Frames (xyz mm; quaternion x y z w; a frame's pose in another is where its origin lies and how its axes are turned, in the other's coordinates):
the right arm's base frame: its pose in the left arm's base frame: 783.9 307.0 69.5 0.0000 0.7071 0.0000 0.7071
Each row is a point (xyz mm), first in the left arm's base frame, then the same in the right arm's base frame.
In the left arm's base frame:
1: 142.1 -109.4 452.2
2: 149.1 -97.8 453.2
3: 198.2 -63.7 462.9
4: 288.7 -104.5 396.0
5: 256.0 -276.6 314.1
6: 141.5 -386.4 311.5
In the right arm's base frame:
1: -382.7 -416.4 -641.8
2: -383.7 -404.8 -634.8
3: -393.4 -370.7 -585.7
4: -326.5 -411.5 -495.2
5: -244.6 -583.6 -527.9
6: -242.0 -693.4 -642.4

